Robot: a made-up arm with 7 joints.
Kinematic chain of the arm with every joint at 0, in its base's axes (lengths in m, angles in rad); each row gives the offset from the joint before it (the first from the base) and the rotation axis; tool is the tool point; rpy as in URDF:
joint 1: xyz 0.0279 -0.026 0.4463 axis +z
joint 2: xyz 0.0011 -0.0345 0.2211 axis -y
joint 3: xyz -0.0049 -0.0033 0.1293 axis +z
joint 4: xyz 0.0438 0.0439 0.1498 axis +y
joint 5: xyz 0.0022 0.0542 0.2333 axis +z
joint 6: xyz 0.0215 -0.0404 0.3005 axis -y
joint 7: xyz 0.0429 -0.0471 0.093 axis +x
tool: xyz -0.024 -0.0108 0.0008 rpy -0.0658 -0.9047 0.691
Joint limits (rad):
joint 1: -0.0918..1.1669
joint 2: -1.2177..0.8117
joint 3: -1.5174..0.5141
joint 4: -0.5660..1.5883
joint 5: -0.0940..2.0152
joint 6: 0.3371..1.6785
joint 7: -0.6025..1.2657
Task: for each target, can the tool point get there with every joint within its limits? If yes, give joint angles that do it. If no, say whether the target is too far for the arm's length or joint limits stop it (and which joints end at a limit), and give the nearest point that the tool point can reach.
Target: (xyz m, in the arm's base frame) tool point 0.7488 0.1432 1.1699
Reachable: yes | joints 0.3438 -0.4645 -0.2836 0.5035 1.4954 0.5559 -0.1260
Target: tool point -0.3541 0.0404 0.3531
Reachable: no: joint limits stop it (at a limit: joint 1, joint 2, joint 3, joint 4, joint 5, joint 6) | nearest point -0.1425 0.3738 0.2797 | short by 0.402 m
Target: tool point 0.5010 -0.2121 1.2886
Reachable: yes | joints 0.1417 0.2512 -0.4188 1.0804 1.2168 0.7342 0.7082
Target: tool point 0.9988 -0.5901 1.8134
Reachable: no: too far | nearest point 0.5991 -0.3531 1.3406 | short by 0.663 m
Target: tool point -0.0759 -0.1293 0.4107
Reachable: no: joint limits stop it (at a limit: joint 1, joint 2, joint 4, joint 5, joint 6) | nearest point 0.3338 -0.2871 0.2025 | short by 0.486 m
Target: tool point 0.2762 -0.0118 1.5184
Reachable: yes | joints 0.0039 -0.3891 -0.2782 -0.3522 1.0372 0.7439 0.1163
